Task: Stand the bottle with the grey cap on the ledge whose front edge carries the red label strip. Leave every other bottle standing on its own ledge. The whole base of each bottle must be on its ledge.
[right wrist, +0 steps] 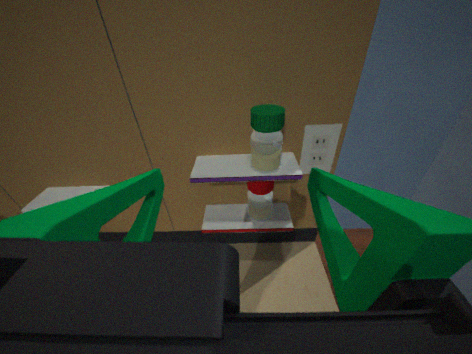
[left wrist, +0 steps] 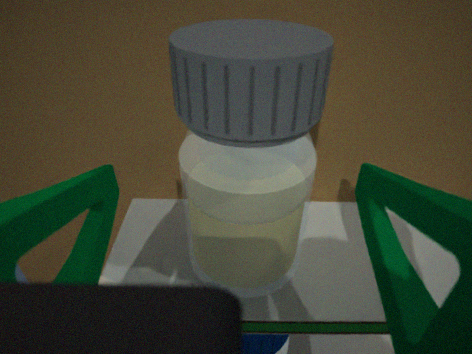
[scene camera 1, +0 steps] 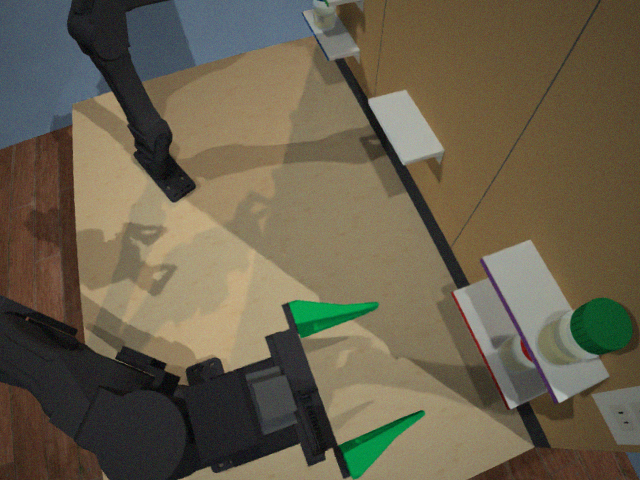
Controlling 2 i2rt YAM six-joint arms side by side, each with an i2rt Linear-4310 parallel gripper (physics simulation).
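Frame: origin at the left arm's base, x ahead, y left, z up, level; millimetres.
Seen in the pictures: left gripper, fingertip midpoint: (left wrist: pixel 236 178); right gripper, fingertip midpoint: (right wrist: pixel 235 176) (scene camera 1: pixel 399 357); left arm's base, origin of the base link: (scene camera 1: pixel 164 170).
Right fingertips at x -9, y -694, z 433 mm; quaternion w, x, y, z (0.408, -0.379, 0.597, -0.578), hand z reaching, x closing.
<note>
Pixels of each thing's top centre, then the offset from my right fingertips to it. "spot": a spot on its surface instead.
- grey-capped bottle, middle of its top: (left wrist: pixel 250 34) dx +531, dy +668, dz -28 mm
- green-strip ledge, middle of its top: (left wrist: pixel 303 249) dx +520, dy +639, dz -133 mm
- red-strip ledge, middle of its top: (scene camera 1: pixel 502 338) (right wrist: pixel 246 215) dx +204, dy -96, dz -273 mm
- red-capped bottle, middle of its top: (scene camera 1: pixel 547 341) (right wrist: pixel 260 176) dx +198, dy -127, dz -168 mm
- purple-strip ledge, middle of its top: (scene camera 1: pixel 545 314) (right wrist: pixel 245 164) dx +204, dy -96, dz -133 mm
- green-capped bottle, middle of its top: (scene camera 1: pixel 608 323) (right wrist: pixel 267 109) dx +182, dy -128, dz -28 mm
- blue cap, middle of its top: (left wrist: pixel 248 294) dx +527, dy +666, dz -168 mm
- blue-strip ledge, middle of its top: (scene camera 1: pixel 329 29) dx +520, dy +639, dz -273 mm
- bare white ledge, middle of its top: (scene camera 1: pixel 405 123) (right wrist: pixel 67 197) dx +362, dy +272, dz -203 mm
- wall socket, surface spot: (scene camera 1: pixel 620 414) (right wrist: pixel 314 159) spot: dx +182, dy -247, dz -153 mm
The grey-capped bottle (left wrist: pixel 248 200) stands upright on the green-strip ledge (left wrist: pixel 340 260). My left gripper (left wrist: pixel 236 178) is open, its fingers to either side of the bottle, not touching it. My right gripper (right wrist: pixel 235 176) (scene camera 1: pixel 400 359) is open and empty, facing the right ledges from a distance. The red-strip ledge (right wrist: pixel 220 215) (scene camera 1: pixel 470 304) is the lower one; a red-capped bottle (right wrist: pixel 260 202) (scene camera 1: pixel 516 353) stands on its right part. The purple-strip ledge (right wrist: pixel 215 167) (scene camera 1: pixel 522 279) above it carries a green-capped bottle (right wrist: pixel 267 142) (scene camera 1: pixel 560 341).
A blue cap (left wrist: pixel 265 343) shows below the green-strip ledge. A blue-strip ledge (scene camera 1: pixel 341 46) with a bottle (scene camera 1: pixel 324 16) is at the top. A bare white ledge (scene camera 1: pixel 405 126) sits mid-wall. The purple-strip ledge overhangs part of the red-strip one. A wall socket (scene camera 1: pixel 620 414) (right wrist: pixel 321 147) is right.
</note>
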